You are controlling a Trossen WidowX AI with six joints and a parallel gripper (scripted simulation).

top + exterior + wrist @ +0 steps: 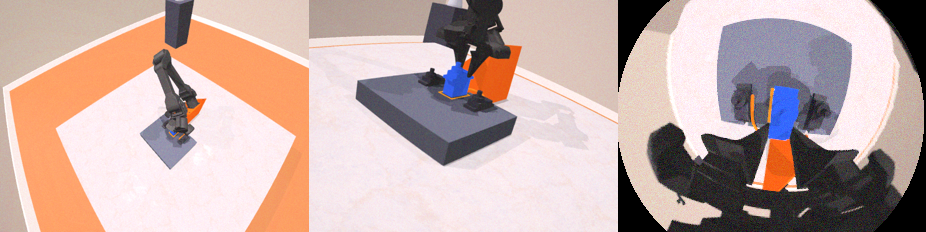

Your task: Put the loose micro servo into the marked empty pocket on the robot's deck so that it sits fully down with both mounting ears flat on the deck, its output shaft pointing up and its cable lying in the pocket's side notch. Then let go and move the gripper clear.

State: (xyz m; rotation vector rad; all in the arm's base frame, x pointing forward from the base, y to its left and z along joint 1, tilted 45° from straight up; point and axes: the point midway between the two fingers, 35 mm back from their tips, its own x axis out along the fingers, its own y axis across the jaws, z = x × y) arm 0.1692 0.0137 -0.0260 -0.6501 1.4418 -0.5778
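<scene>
The grey deck is 120 mm ahead of my gripper tip and 70 mm below it.
</scene>
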